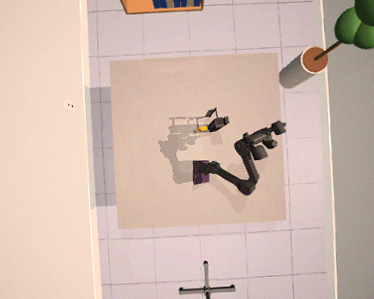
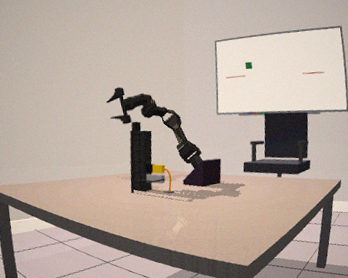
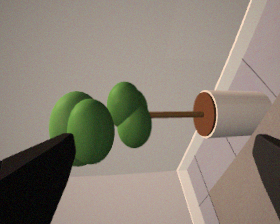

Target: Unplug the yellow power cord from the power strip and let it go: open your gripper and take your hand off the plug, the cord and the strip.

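Right now my gripper tip is 350 mm to the right of the yellow plug, 270 mm above it and 90 mm short of it.
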